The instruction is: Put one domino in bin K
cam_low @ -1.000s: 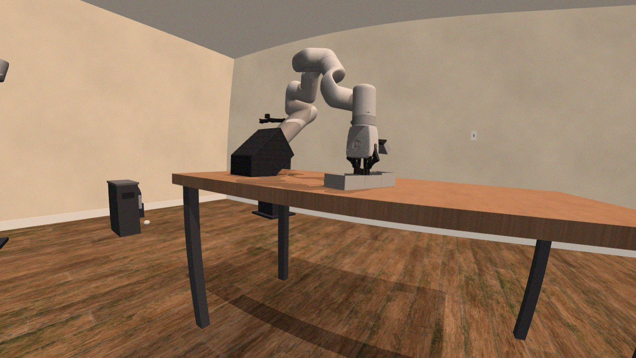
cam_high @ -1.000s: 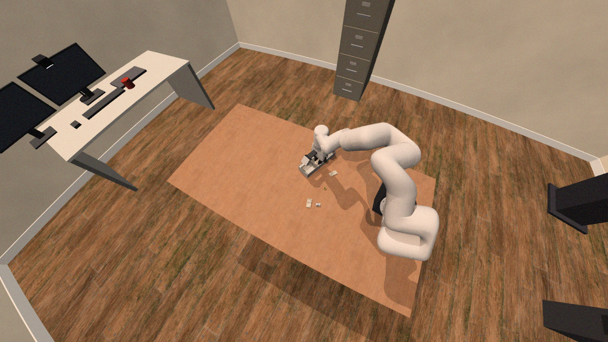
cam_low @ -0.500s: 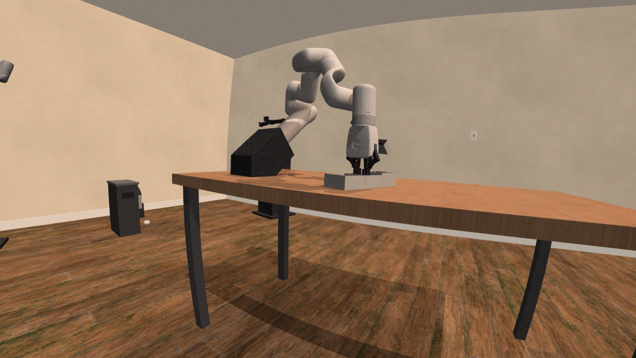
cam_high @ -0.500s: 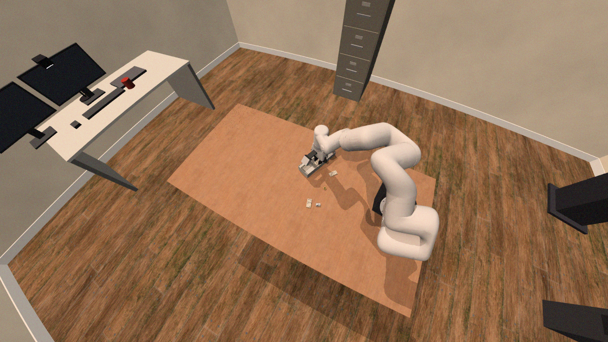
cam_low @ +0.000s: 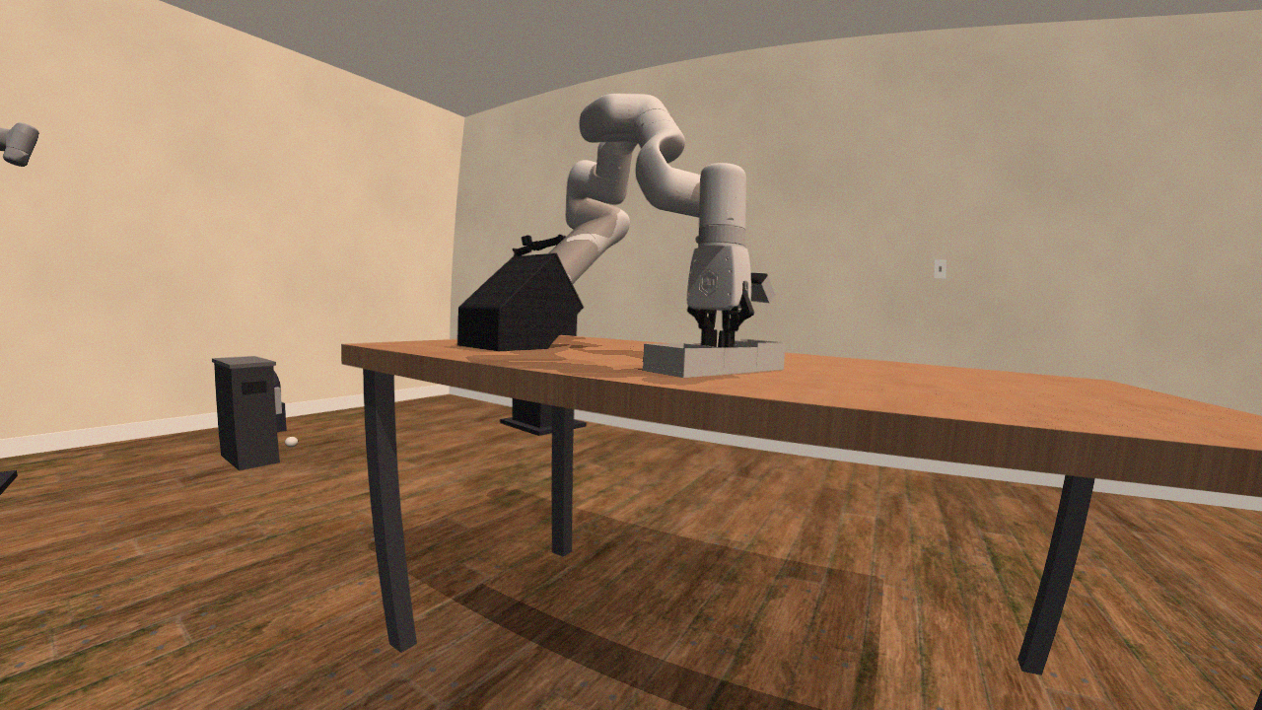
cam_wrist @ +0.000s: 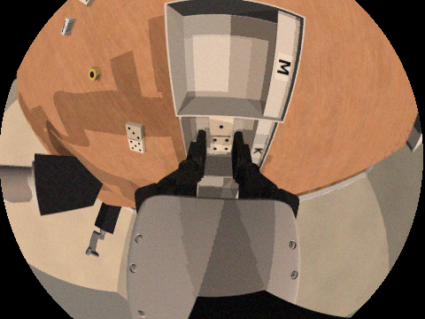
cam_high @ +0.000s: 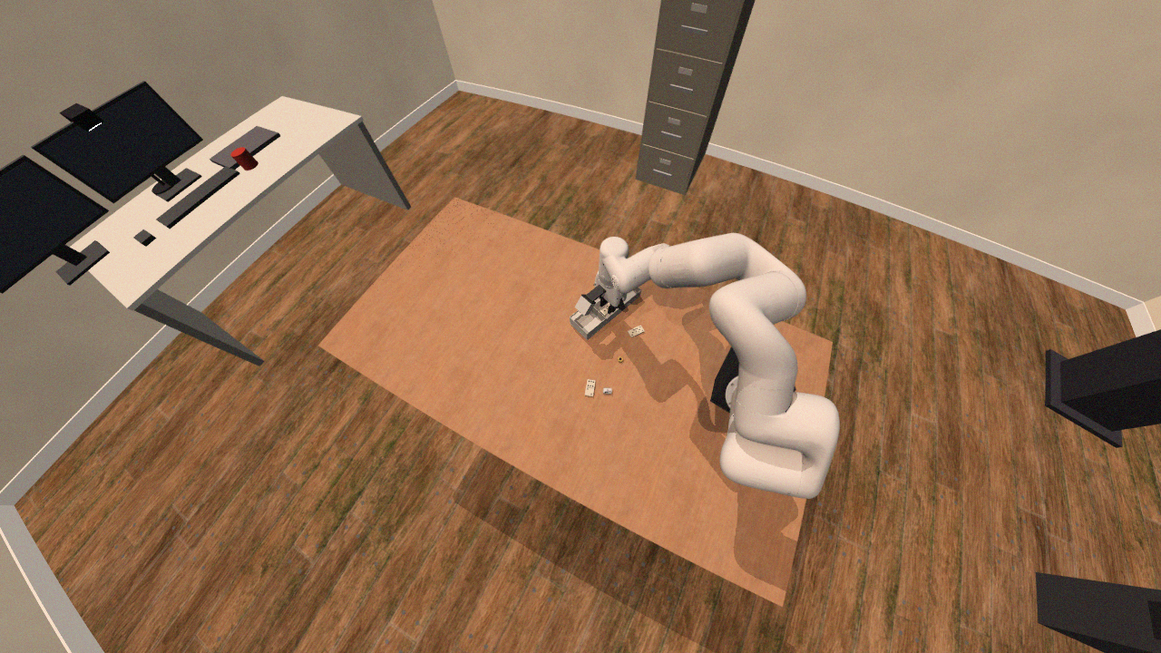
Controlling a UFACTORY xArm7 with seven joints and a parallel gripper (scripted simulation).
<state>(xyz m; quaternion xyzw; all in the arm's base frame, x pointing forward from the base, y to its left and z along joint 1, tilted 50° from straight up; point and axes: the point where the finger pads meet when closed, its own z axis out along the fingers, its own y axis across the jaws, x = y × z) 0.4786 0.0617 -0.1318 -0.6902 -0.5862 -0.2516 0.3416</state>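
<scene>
Right now my hand is 3 cm above the domino. The rest, counted from my hand: grey piece: 16 cm behind, 23 cm to the left, 4 cm below; then ring: 13 cm behind, 12 cm to the left, 4 cm below.
</scene>
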